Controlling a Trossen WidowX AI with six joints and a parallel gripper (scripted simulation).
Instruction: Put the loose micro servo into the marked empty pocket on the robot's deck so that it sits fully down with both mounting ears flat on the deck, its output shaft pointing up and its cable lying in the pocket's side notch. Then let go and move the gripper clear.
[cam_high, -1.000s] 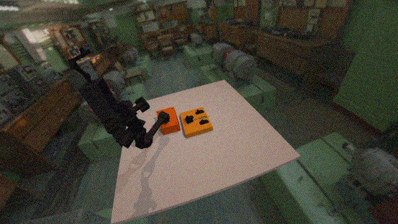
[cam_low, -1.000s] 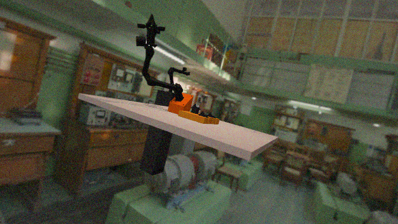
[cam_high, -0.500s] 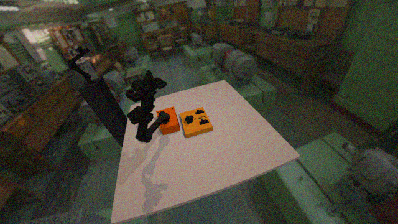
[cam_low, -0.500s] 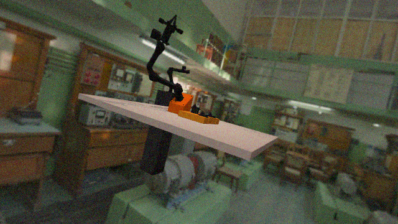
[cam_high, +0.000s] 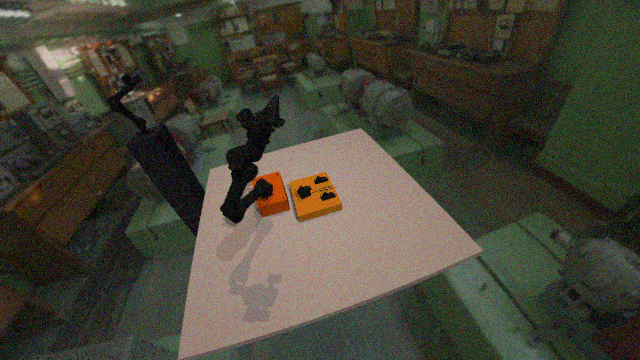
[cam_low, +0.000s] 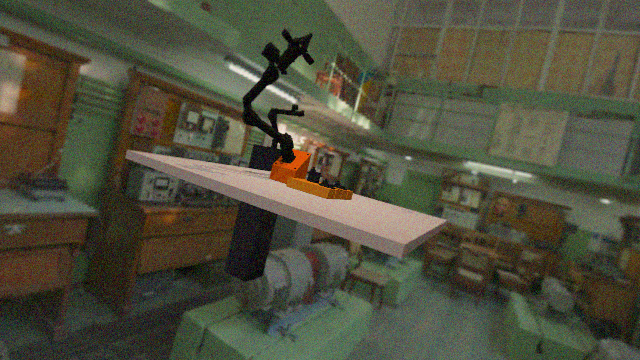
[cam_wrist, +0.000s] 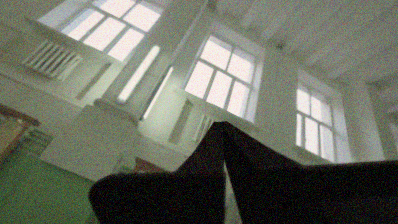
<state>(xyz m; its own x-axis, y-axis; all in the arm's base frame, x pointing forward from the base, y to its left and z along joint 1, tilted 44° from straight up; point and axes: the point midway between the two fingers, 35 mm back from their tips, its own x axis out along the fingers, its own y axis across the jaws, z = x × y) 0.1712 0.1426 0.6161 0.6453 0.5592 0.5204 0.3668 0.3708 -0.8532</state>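
My gripper tip is now 680 mm above the orange deck, 310 mm to the right of it and 40 mm short of it.
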